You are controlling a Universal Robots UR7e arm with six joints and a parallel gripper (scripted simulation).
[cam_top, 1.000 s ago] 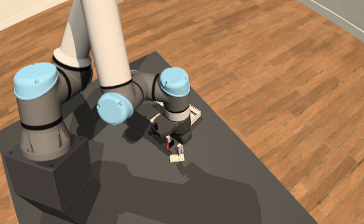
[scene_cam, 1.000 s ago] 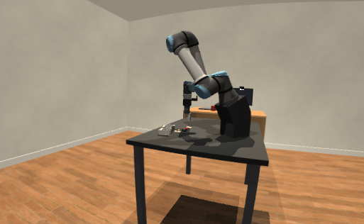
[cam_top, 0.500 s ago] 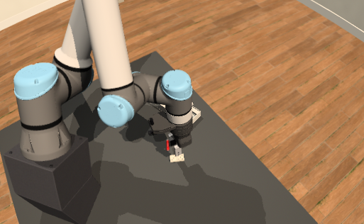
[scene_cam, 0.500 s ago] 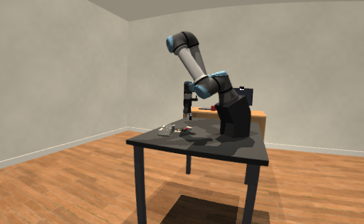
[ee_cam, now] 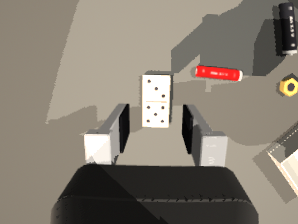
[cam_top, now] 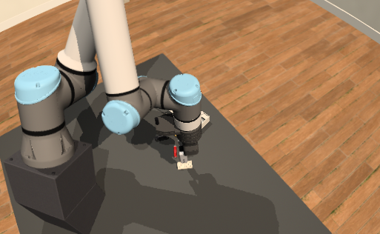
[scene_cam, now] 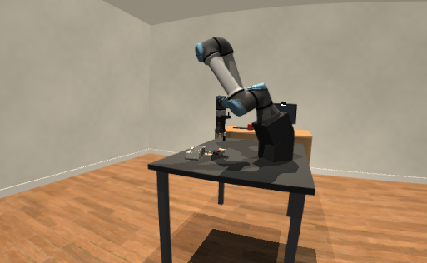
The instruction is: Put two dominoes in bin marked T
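Now: hand 1 cm past the red cylinder, 7 cm to the right of it and 8 cm above it. Also, from my hand: black cylinder 3 cm behind, 15 cm to the left, 8 cm below; then yellow nut 3 cm ahead, 13 cm to the left, 8 cm below.
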